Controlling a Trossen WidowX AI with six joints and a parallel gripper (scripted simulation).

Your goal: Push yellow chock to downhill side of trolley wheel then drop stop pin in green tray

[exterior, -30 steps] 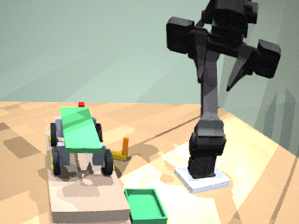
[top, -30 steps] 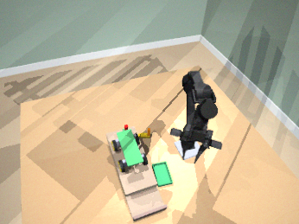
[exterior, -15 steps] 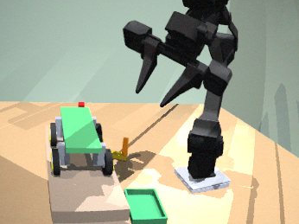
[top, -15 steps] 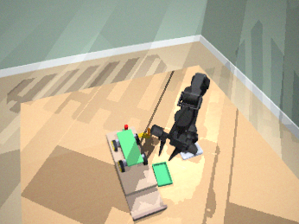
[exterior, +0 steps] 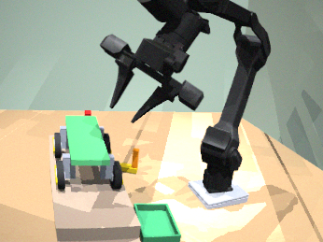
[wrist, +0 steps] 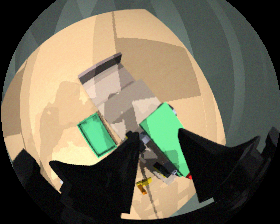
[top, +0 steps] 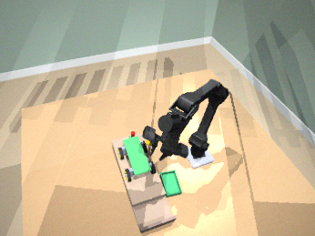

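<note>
Now: gripper tip 24 cm to the left of the chock, 21 cm above it and 4 cm past it. Round my gripper tip: trolley (11 cm below, 9 cm to the right, 6 cm ahead); red-headed stop pin (20 cm to the right, 10 cm below, 7 cm ahead).
</note>
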